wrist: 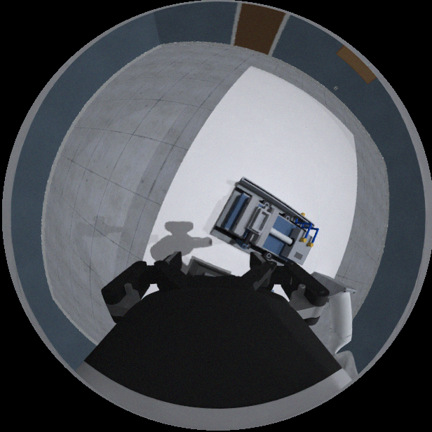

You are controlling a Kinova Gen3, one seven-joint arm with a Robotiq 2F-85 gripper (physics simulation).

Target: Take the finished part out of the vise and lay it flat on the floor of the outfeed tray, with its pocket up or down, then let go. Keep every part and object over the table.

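The vise (299, 248) stands on the table right of centre, turned at an angle, with grey jaws, blue parts and a pale screw. The finished part (259, 220), a grey block with a rectangular pocket facing up, sits between the jaws. My gripper (215, 259) is open and empty, above the table and nearer the bottom of the view than the vise. The far end of the dark grey outfeed tray (211, 265) shows between the fingertips. The rest of the tray is hidden behind my gripper.
The vise has a blue handle (312, 230) with yellow knobs at its right end. The white table (280, 130) extends beyond the vise, and its left edge borders the grey floor (115, 150). A pale grey arm-like body (341, 320) shows at the lower right. A gripper-shaped shadow lies left of the vise.
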